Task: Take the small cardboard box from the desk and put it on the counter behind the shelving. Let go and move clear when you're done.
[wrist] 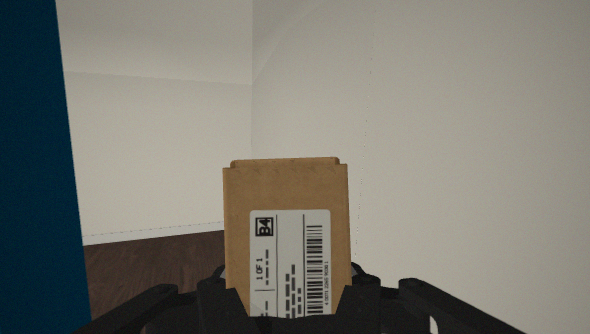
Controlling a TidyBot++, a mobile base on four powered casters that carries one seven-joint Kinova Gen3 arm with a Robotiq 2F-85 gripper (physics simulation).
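Frame: origin at the arm's base, x right, y ahead, z up, level; centimetres.
Seen in the pictures: gripper, between the fingertips: (288, 271).
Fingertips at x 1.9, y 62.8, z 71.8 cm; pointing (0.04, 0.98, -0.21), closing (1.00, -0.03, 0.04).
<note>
A point is followed by its place in that frame.
The small cardboard box (286, 190) @(x 1.4, y 58.6, z 77.8 cm) is brown with a white barcode label marked "B4". It is at the lower middle of the wrist view, between the two black fingers of my gripper (290, 295) @(x 1.9, y 62.8, z 71.8 cm). The gripper is shut on the box, with one finger at its left side and one at its right. The lower end of the box is hidden by the gripper. The desk and the counter do not show in this view.
A dark blue upright panel (37, 165) @(x -57.6, y 120.2, z 66.1 cm), perhaps the side of the shelving, fills the left edge. Pale walls (460, 140) @(x 45.7, y 111.8, z 76.1 cm) meet in a corner behind the box. A dark wooden floor (150, 265) @(x -93.7, y 255.0, z -39.6 cm) with a white baseboard (150, 233) @(x -114.2, y 304.2, z -35.0 cm) shows at the lower left.
</note>
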